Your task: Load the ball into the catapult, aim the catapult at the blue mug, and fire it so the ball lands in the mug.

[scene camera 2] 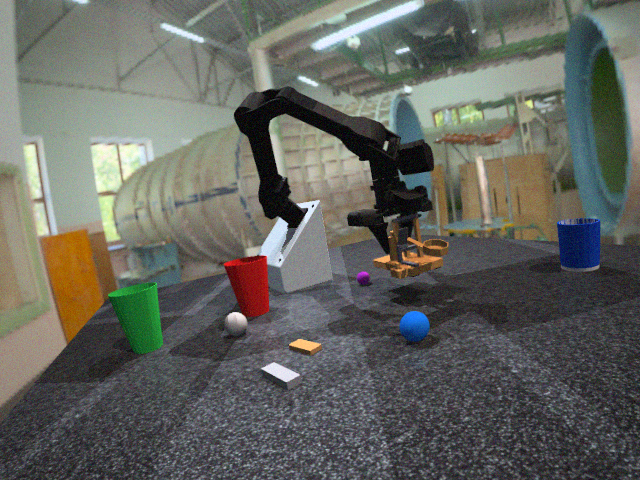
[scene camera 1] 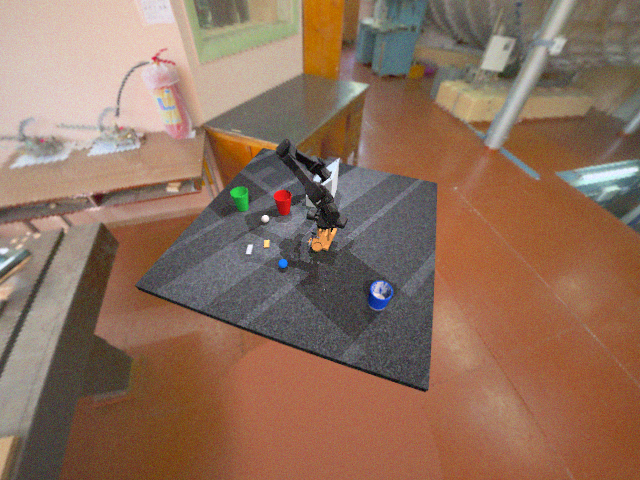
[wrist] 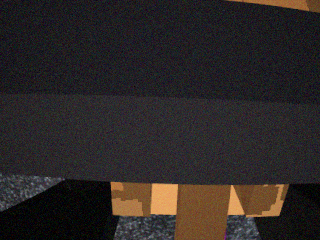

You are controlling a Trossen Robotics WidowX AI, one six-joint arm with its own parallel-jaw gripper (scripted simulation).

Observation:
The pictures show: the gripper, a wooden catapult, a blue mug, a green cup, a red cup and a blue ball.

